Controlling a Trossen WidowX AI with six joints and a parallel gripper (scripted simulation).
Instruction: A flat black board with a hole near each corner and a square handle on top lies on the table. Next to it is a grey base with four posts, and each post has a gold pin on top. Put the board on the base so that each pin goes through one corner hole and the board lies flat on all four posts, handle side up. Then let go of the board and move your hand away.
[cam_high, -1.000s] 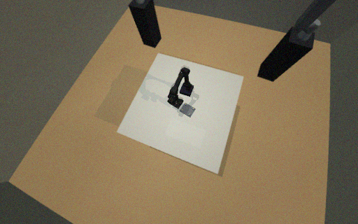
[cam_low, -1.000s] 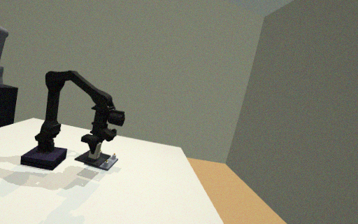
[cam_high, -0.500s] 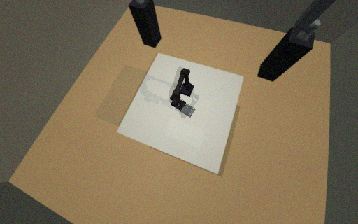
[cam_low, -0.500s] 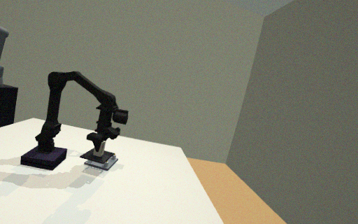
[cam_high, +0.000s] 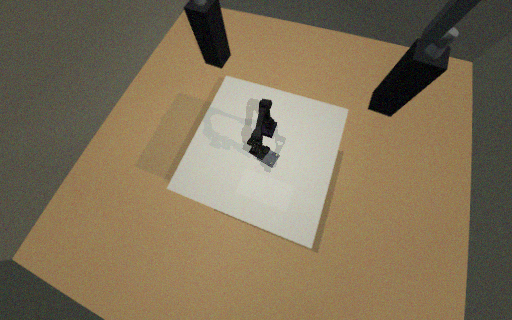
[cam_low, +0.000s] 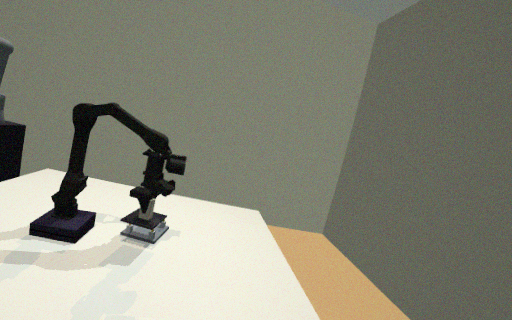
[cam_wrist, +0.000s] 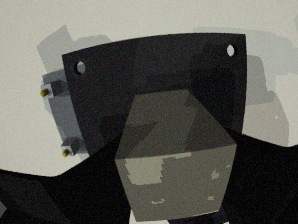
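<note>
The grey base is 110 mm below my gripper tip, 80 mm to the left of it and 10 mm behind it. From my gripper tip the other things lie so: flat black board 10 mm below.
</note>
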